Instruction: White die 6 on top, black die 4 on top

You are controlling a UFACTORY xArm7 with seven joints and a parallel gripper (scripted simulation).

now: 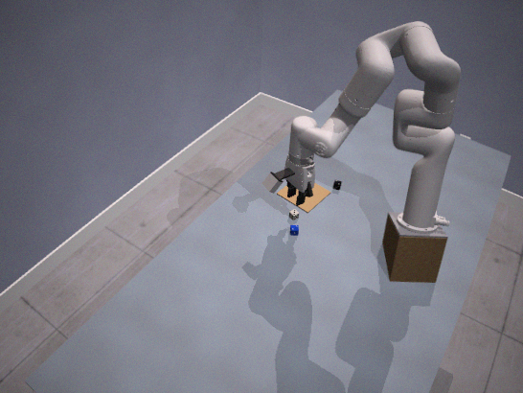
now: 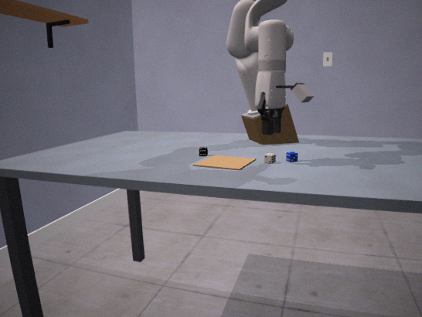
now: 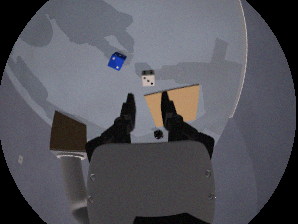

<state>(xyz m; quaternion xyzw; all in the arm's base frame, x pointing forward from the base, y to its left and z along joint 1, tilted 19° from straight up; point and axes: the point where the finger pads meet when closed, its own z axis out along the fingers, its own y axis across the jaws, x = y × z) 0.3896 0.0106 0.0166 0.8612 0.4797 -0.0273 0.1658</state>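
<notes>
The white die is 9 cm below my hand. Round my hand: blue die (9 cm below, 6 cm to the left, 2 cm behind); then black die (21 cm to the right, 10 cm behind, 9 cm below); then mat (13 cm to the right, 10 cm below).
</notes>
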